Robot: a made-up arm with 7 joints.
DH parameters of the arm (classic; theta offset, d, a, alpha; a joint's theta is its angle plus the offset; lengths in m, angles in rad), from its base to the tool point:
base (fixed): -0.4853 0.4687 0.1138 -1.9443
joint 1: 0 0.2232 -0.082 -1.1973
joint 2: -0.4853 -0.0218 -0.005 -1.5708
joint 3: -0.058 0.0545 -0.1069 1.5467
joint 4: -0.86 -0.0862 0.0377 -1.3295
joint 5: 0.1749 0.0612 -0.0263 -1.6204
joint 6: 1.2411 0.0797 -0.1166 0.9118
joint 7: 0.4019 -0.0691 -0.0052 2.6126
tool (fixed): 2.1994 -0.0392 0 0
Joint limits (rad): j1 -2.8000..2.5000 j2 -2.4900..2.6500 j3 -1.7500..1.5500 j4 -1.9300..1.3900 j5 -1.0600..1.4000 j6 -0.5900..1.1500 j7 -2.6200..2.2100
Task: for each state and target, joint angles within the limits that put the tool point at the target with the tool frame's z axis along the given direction. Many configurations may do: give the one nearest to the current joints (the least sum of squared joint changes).
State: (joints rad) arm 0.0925 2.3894 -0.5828 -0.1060 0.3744 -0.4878 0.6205
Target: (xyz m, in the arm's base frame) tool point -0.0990 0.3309 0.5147 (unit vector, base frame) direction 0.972 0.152 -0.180
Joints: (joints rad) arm -0.3187 2.0015 -0.6949 0.7229 0.0369 -0.4003 0.6395
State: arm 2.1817 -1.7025 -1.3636 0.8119 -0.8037 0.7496 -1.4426
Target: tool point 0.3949 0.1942 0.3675 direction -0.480 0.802 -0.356
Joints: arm 2.5000 -2.2161 -1.2654 0.0988 -0.2728 1.1500 -2.1000
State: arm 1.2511 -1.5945 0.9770 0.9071 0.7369 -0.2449 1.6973
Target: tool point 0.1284 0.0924 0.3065 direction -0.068 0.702 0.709
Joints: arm 1.4312 -0.9155 0.4698 0.2454 1.4000 -0.1143 1.4906
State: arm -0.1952 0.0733 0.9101 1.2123 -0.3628 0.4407 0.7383
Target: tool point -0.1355 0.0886 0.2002 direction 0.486 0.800 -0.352
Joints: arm -0.1692 0.6870 1.2846 1.3900 -0.5369 0.1343 1.5857
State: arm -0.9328 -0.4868 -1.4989 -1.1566 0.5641 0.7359 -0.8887
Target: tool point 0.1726 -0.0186 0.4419 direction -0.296 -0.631 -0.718
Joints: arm -1.3112 0.3807 -1.4879 -0.3090 0.3137 0.1947 -1.6699
